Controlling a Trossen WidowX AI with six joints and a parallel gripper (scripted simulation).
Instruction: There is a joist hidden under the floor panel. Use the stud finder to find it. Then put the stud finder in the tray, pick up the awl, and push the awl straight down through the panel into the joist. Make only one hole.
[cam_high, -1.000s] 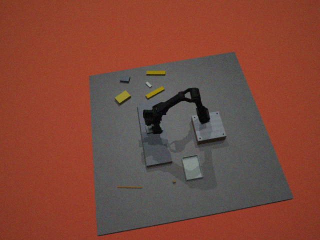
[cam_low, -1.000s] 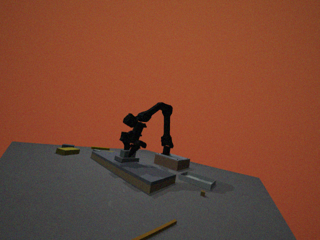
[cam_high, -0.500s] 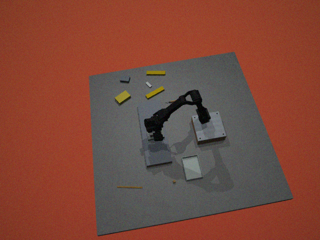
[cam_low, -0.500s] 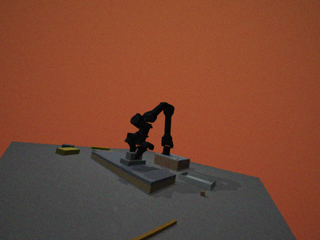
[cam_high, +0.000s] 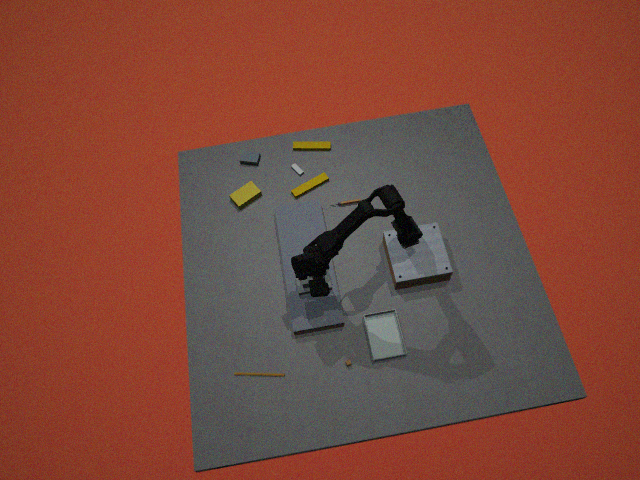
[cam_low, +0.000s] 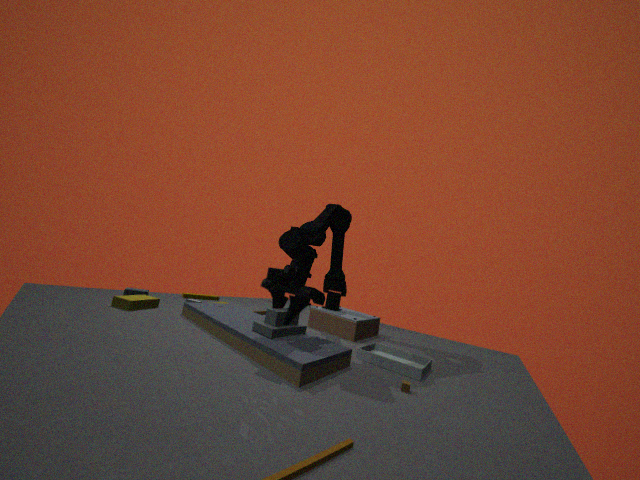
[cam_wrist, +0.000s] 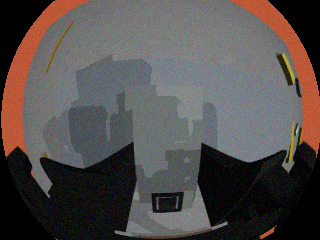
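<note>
Now: gripper tip 170 mm past the tray, 260 mm to the right of it and 50 mm above it. The rest, counted from my gripper tip: thin orange rod 280 mm ahead, 230 mm to the left, 60 mm below; then stud finder 20 mm behind, 20 mm above; then orange cube 20 mm behind, 310 mm to the left, 60 mm below.
</note>
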